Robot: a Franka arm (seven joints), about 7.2 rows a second.
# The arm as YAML. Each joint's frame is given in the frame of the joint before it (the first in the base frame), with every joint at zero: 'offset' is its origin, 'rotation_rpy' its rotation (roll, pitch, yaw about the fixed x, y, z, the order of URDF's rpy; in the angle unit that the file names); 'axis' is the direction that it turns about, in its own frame. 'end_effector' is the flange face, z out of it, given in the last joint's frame.
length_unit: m
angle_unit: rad
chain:
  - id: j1
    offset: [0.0, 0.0, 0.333]
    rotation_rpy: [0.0, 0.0, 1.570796]
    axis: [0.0, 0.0, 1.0]
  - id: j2
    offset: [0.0, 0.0, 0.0]
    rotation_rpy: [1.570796, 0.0, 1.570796]
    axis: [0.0, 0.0, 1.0]
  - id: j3
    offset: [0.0, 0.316, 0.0]
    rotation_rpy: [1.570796, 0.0, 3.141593]
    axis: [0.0, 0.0, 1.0]
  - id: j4
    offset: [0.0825, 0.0, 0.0]
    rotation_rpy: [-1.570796, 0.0, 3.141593]
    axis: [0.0, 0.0, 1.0]
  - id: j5
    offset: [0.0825, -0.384, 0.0]
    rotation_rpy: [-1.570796, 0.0, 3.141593]
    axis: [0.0, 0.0, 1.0]
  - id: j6
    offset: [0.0, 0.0, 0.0]
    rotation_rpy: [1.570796, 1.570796, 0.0]
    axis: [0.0, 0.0, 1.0]
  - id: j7
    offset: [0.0, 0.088, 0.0]
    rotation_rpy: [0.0, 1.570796, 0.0]
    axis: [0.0, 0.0, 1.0]
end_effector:
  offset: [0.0, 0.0, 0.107]
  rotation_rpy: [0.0, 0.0, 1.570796]
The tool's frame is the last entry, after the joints.
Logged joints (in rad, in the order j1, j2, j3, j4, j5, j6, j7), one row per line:
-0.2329, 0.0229, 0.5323, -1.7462, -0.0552, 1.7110, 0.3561
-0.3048, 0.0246, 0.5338, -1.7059, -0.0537, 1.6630, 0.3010
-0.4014, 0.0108, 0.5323, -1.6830, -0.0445, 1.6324, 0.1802
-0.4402, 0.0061, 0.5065, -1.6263, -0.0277, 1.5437, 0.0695
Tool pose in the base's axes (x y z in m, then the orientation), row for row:
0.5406, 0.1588, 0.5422, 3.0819, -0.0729, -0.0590
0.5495, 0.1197, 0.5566, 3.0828, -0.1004, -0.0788
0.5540, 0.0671, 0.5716, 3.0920, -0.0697, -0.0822
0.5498, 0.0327, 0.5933, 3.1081, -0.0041, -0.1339
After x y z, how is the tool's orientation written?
As a rotation vector, in radians.
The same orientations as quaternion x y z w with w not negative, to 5 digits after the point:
0.99911, -0.02363, -0.01913, 0.02913
0.99875, -0.03253, -0.02553, 0.02807
0.99911, -0.02252, -0.02656, 0.02386
0.99896, -0.00132, -0.04304, 0.01530

